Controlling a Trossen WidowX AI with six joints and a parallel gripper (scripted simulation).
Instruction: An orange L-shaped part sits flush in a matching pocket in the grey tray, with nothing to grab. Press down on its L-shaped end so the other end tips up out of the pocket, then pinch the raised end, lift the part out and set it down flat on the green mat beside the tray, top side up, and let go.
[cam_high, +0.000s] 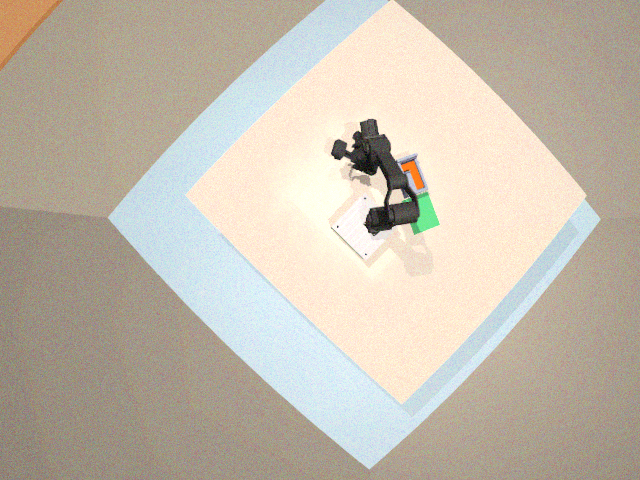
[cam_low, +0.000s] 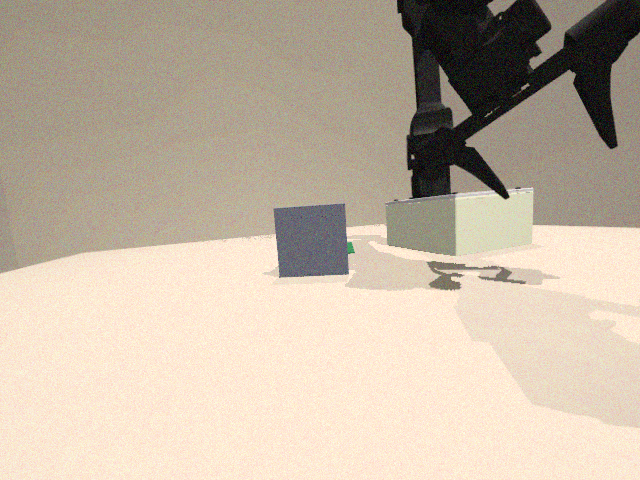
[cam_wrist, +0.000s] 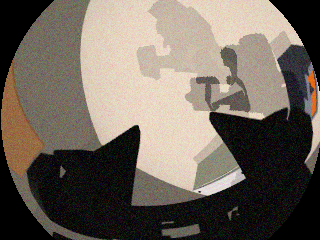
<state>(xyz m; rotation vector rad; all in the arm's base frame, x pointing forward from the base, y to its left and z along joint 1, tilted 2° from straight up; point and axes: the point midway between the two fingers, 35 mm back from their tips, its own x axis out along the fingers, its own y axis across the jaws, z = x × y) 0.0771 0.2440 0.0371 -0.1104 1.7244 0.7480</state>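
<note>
Now: the orange L-shaped part 19 cm ahead of my gripper tip, 20 cm to the right of it and 5 cm below it. Round my gripper tip: green mat: 13 cm ahead, 35 cm to the right, 11 cm below.
</note>
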